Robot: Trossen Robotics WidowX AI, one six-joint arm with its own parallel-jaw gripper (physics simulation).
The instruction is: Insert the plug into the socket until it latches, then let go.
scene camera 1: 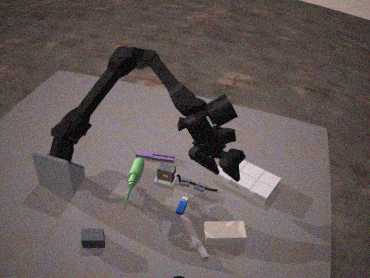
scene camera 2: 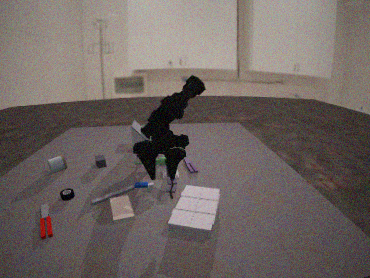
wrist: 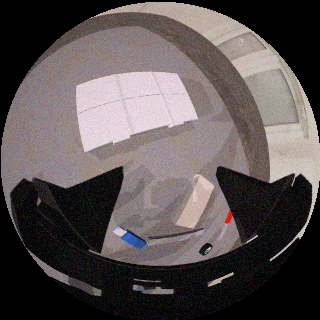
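Pixels of known places: gripper, between the fingertips: [scene camera 1: 228, 177] [scene camera 2: 163, 180] [wrist: 171, 171]; arm's base, origin of its link: [scene camera 1: 59, 159] [scene camera 2: 145, 133].
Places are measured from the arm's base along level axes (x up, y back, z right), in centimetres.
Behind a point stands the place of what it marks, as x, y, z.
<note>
A blue plug [scene camera 1: 181, 207] @[-6.2, -39.0, 2.0] [scene camera 2: 141, 185] @[-6.5, -39.8, 1.5] [wrist: 133, 239] @[-6.2, -39.3, 1.1] with a silver tip lies flat on the table. The socket [scene camera 1: 165, 174] @[-4.4, -31.8, -8.2] is a dark box with an orange-marked opening on a small white base; in scene camera 2 it is mostly hidden behind the fingers. The socket stands a little apart from the plug, on the silver tip's side. My gripper [scene camera 1: 228, 176] @[1.3, -50.2, -5.9] [scene camera 2: 163, 180] @[1.3, -50.2, -5.9] [wrist: 171, 171] @[1.3, -50.2, -5.9] is open and empty, raised above the table. In the wrist view the plug is low down, near the left finger and not between the fingertips.
A white segmented block [scene camera 1: 257, 182] @[-4.0, -59.7, -11.8] [scene camera 2: 195, 208] @[-3.9, -58.4, -13.7] [wrist: 145, 107] @[-4.0, -55.6, -12.5], a cream block [scene camera 1: 225, 230] @[-5.9, -52.3, 7.7] [scene camera 2: 122, 207] @[-5.9, -52.7, 6.9] [wrist: 196, 201] @[-5.9, -52.5, 6.7], a green screwdriver [scene camera 1: 136, 172] @[-4.2, -23.3, -6.3], a purple object [scene camera 1: 155, 157] @[-6.3, -26.4, -17.1], a dark block [scene camera 1: 93, 238] @[-3.9, -20.0, 21.6], a black cable [scene camera 1: 197, 187] @[-6.9, -41.9, -7.9], a long grey strip [scene camera 2: 112, 194] @[-6.3, -44.8, 11.1], black tape [scene camera 2: 67, 194] @[-5.4, -45.4, 26.8] and red-handled pliers [scene camera 2: 43, 229] @[-6.4, -61.4, 28.9].
</note>
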